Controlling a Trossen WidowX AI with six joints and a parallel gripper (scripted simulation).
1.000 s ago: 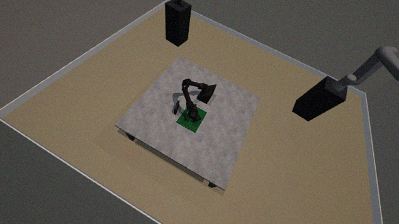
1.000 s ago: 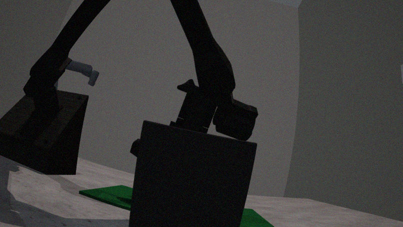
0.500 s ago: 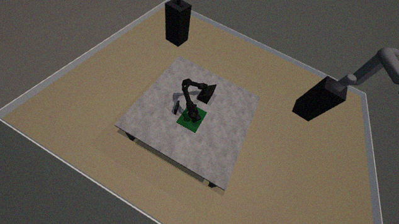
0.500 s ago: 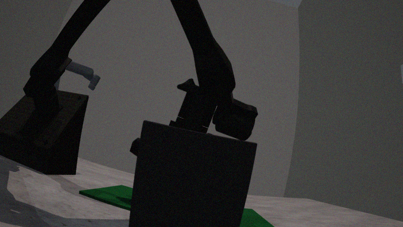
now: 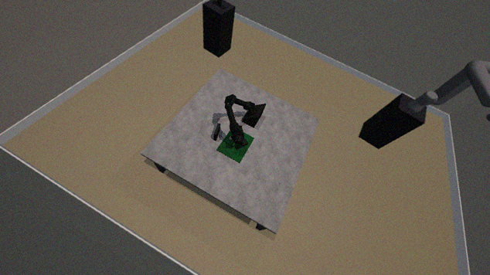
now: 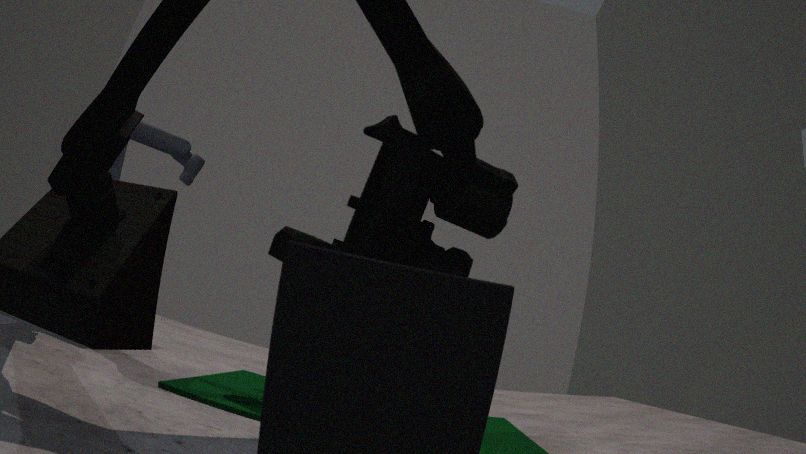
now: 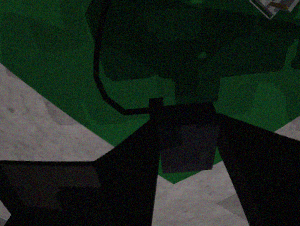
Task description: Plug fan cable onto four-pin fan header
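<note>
The green board lies 60 mm below my gripper tip, 40 mm ahead of it and 20 mm to the right of it. From my gripper tip the other things lie so: fan header 100 mm to the right, 50 mm below, 20 mm ahead; fan 210 mm to the right, 80 mm ahead, 10 mm above; dark fan plug 10 mm behind.
</note>
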